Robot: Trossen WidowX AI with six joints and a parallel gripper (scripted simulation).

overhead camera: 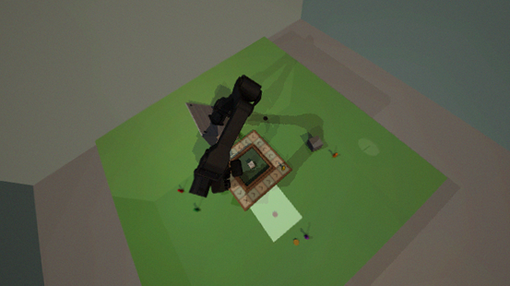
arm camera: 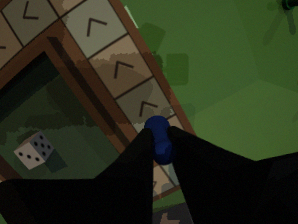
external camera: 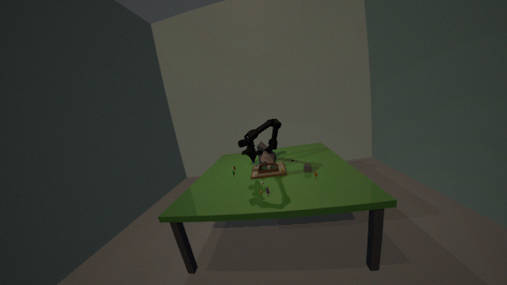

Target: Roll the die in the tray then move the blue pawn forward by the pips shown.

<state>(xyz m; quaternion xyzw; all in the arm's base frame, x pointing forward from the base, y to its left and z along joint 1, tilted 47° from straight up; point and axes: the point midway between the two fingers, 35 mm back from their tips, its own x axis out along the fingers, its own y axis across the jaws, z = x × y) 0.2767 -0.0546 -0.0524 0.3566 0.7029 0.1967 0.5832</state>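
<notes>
Now: the die 130 mm to the left of my gripper tip, 60 mm below it and 10 mm behind it. From my gripper tip the other things lie so: blue pawn (10 mm above); then green tray (120 mm to the left, 80 mm below, 10 mm behind); then green pawn (190 mm to the right, 70 mm below, 50 mm ahead).
</notes>
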